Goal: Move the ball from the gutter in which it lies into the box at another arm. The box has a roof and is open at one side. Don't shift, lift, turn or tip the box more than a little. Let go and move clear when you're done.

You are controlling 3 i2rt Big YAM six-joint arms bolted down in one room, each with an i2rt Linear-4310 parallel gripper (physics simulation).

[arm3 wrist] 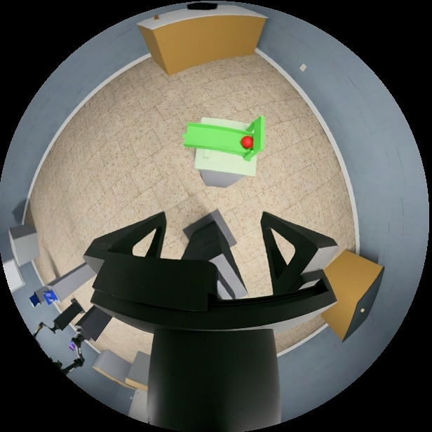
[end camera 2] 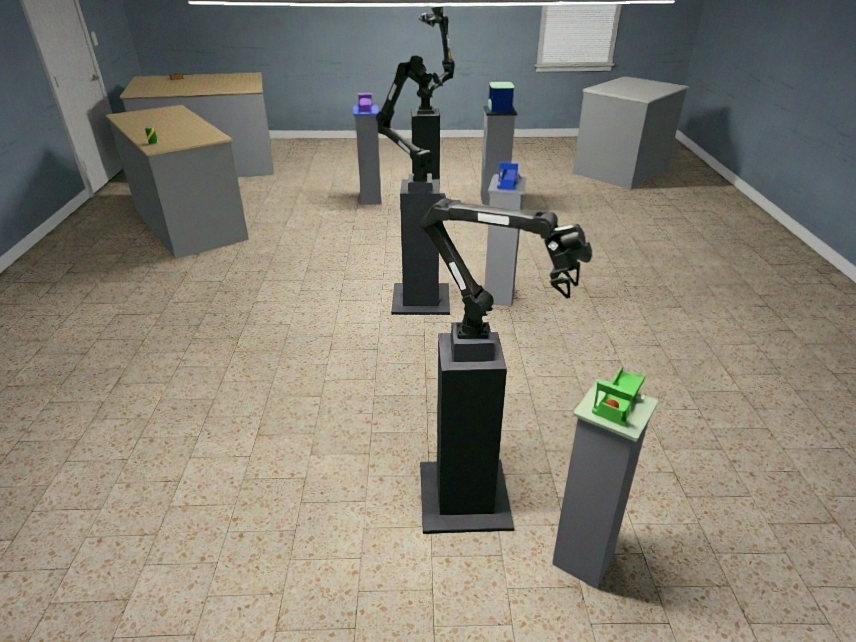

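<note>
A red ball (arm3 wrist: 247, 142) (end camera 2: 611, 404) lies in a bright green gutter (arm3 wrist: 212, 137) (end camera 2: 628, 382), near its end with the upright frame. The gutter rests on a pale green pedestal top (arm3 wrist: 225, 166) (end camera 2: 584, 409). Arm3's gripper (arm3 wrist: 214, 215) is open and empty; in its wrist view the gutter shows beyond the fingertips. In the end camera, the nearest arm's gripper (end camera 2: 569, 283) hangs open, high above and behind the gutter. A dark blue box (end camera 2: 500, 98) with a pale green roof stands on a far pedestal at the back; its open side cannot be made out. Two more arms stand behind, their grippers too small to tell.
A blue gutter-like piece (end camera 2: 508, 176) stands on a middle pedestal, and a purple piece (end camera 2: 364, 102) on a far left one. Dark arm pedestals (end camera 2: 470, 435) (end camera 2: 420, 248) stand in a row. Tan-topped cabinets (end camera 2: 193, 148) are at the left, a grey block (end camera 2: 625, 131) at the back right.
</note>
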